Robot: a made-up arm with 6 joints. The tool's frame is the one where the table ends. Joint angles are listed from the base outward.
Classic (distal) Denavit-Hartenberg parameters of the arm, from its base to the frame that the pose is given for. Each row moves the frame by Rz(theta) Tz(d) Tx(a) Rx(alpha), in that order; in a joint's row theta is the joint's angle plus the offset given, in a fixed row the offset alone. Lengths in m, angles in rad.
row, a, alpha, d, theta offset
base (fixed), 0, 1.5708, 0.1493, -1.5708
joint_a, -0.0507, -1.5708, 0.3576, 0
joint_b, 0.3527, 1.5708, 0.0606, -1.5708
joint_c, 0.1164, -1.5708, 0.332, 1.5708
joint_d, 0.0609, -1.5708, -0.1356, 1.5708
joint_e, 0.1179, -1.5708, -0.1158, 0
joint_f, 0.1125, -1.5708, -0.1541, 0
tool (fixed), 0, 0, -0.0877, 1.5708
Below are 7 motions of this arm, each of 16 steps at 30 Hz.
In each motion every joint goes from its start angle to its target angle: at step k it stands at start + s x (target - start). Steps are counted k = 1, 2, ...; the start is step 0. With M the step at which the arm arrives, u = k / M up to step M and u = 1 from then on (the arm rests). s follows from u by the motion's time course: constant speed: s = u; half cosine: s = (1 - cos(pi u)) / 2; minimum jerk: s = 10 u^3 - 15 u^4 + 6 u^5.
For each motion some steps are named. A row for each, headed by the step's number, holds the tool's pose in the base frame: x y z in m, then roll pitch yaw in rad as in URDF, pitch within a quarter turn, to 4 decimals.
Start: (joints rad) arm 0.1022 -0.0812 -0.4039 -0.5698 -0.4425 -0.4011
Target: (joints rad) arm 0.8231 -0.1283 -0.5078 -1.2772 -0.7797 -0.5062
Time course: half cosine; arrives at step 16
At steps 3, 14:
3: -0.6937 0.3214 0.3796 -0.4762 -0.0647 0.3068
14: -0.6765 0.4637 0.0630 -1.6000 0.2318 -0.0984

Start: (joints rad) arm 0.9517 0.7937 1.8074 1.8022 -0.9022 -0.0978
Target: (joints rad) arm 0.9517 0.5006 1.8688 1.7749 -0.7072 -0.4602
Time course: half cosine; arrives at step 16
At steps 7, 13, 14, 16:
7: -0.8519 0.0066 0.0311 0.2219 0.7065 -0.8482
13: -0.8498 0.0715 -0.0260 0.4152 0.6365 -1.0246
14: -0.8485 0.0773 -0.0311 0.4337 0.6311 -1.0402
16: -0.8474 0.0820 -0.0353 0.4490 0.6267 -1.0529

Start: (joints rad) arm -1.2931 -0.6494 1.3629 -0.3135 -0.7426 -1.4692
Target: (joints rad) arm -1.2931 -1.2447 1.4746 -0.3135 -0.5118 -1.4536
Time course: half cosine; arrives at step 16
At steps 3, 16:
3: -0.3263 0.0568 0.6196 -2.9273 -0.2869 1.1800
16: -0.1411 0.0518 0.5196 -2.4211 0.0377 1.1370

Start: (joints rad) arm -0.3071 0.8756 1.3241 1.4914 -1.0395 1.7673
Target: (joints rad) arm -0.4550 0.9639 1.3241 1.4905 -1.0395 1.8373
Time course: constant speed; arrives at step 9
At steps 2, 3, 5, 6, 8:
2: -0.5604 -0.0578 0.1230 -0.0417 0.0020 0.9944
3: -0.5587 -0.0595 0.1222 -0.0435 -0.0137 1.0036
5: -0.5553 -0.0629 0.1206 -0.0478 -0.0453 1.0217
6: -0.5536 -0.0646 0.1197 -0.0504 -0.0614 1.0306
8: -0.5501 -0.0678 0.1179 -0.0563 -0.0938 1.0479

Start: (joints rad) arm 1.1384 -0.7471 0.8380 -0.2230 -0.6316 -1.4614
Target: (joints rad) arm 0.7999 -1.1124 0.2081 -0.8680 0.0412 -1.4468
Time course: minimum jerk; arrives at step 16
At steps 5, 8, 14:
5: -0.3120 0.3333 -0.1830 0.4728 0.2646 -0.7448
8: -0.2898 0.3822 -0.1059 0.3453 -0.0307 -0.8630
14: -0.2613 0.4748 0.0128 0.2184 -0.5287 -1.0610

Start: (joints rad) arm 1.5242 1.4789 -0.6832 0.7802 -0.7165 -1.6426
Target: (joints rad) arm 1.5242 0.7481 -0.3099 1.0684 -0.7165 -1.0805
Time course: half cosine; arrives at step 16
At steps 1, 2, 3, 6, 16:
1: -0.7414 0.1494 0.5136 2.6085 0.3054 2.0433
2: -0.7494 0.1501 0.5024 2.5828 0.3211 2.0321
3: -0.7618 0.1511 0.4839 2.5403 0.3461 2.0127
6: -0.8099 0.1549 0.3892 2.3182 0.4565 1.8980
16: -0.8349 0.1508 0.0859 1.4733 0.5993 1.3478

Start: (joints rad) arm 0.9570 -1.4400 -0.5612 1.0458 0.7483 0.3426
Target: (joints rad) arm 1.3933 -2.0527 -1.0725 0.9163 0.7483 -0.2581
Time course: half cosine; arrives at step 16
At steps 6, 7, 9, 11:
6: -0.2262 0.0474 -0.3216 1.7224 -0.9758 -2.4121
7: -0.2013 0.0202 -0.3037 1.9627 -0.9850 -2.6059
9: -0.1559 -0.0296 -0.2573 2.4446 -0.9375 -2.9914
11: -0.1218 -0.0658 -0.2061 2.8113 -0.8283 3.0131

